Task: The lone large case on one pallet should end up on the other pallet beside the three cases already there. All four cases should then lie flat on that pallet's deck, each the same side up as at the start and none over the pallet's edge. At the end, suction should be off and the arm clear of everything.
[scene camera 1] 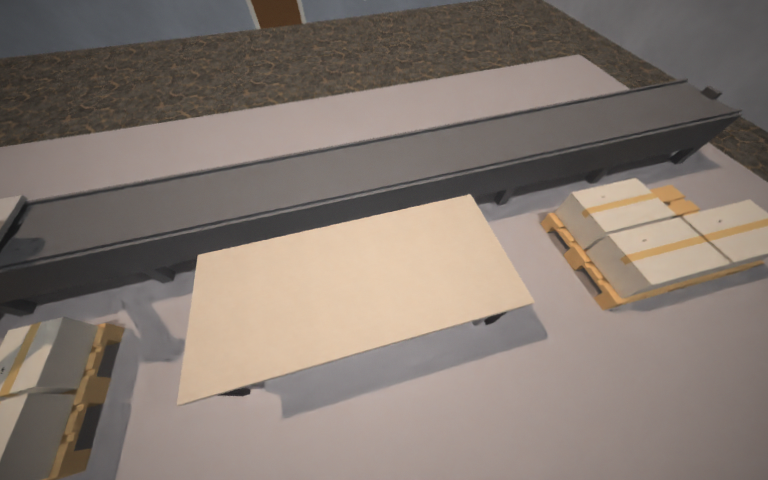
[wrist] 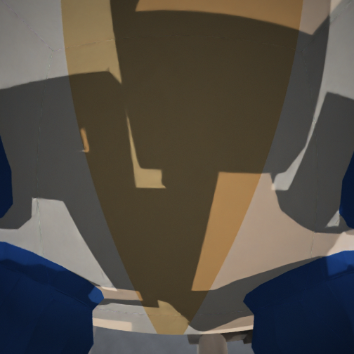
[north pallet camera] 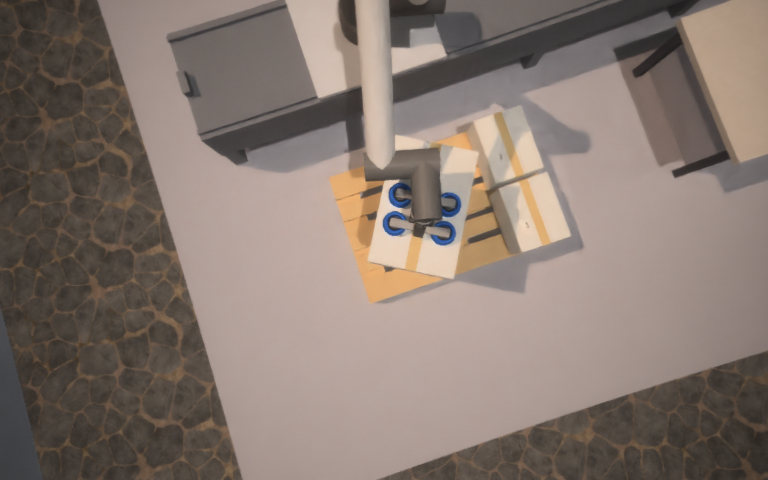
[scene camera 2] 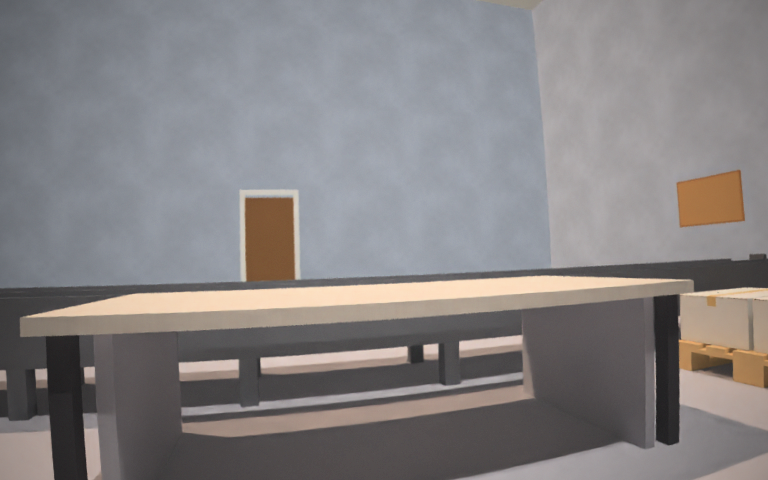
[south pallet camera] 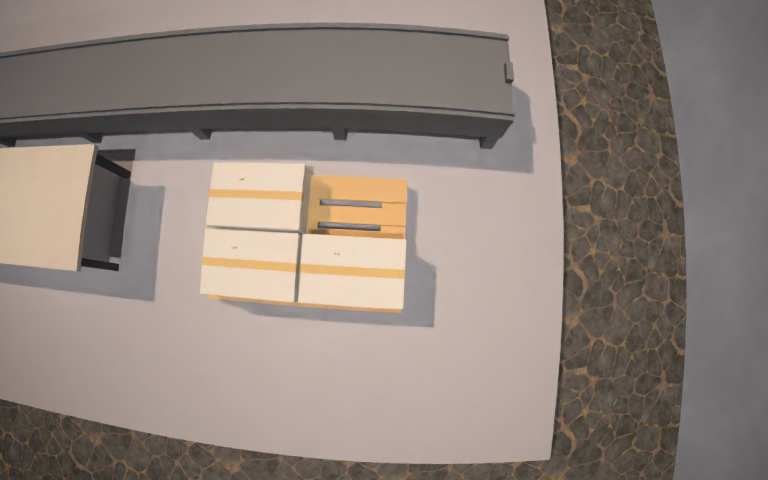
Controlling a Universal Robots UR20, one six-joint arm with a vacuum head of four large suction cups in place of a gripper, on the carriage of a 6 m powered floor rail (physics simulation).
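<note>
My gripper (north pallet camera: pixel 421 213) (wrist: pixel 173 295), the head with four blue suction cups, is shut on the large white case (north pallet camera: pixel 436 260) (wrist: pixel 45 225). It holds the case level above the north pallet (north pallet camera: pixel 390 285) (scene camera 1: pixel 93 390), turned relative to the pallet. Tan tape runs across the case's top. In the wrist view blue cups stand at both sides over that top. In the south pallet view three taped white cases (south pallet camera: pixel 257 212) (south pallet camera: pixel 249 283) (south pallet camera: pixel 351 288) lie flat on the south pallet (south pallet camera: pixel 362 189) (scene camera 1: pixel 610 297) (scene camera 2: pixel 750 367). Bare deck shows at its upper right corner, beside two of them.
Two smaller white cases (north pallet camera: pixel 512 158) (north pallet camera: pixel 538 217) stand at the north pallet's table end. A table (scene camera 1: pixel 339 300) (scene camera 2: pixel 339 300) (north pallet camera: pixel 730 84) (south pallet camera: pixel 45 209) stands between the pallets. The dark floor rail (scene camera 1: pixel 368 175) (north pallet camera: pixel 243 67) (south pallet camera: pixel 339 67) runs behind them, under the arm (north pallet camera: pixel 376 84).
</note>
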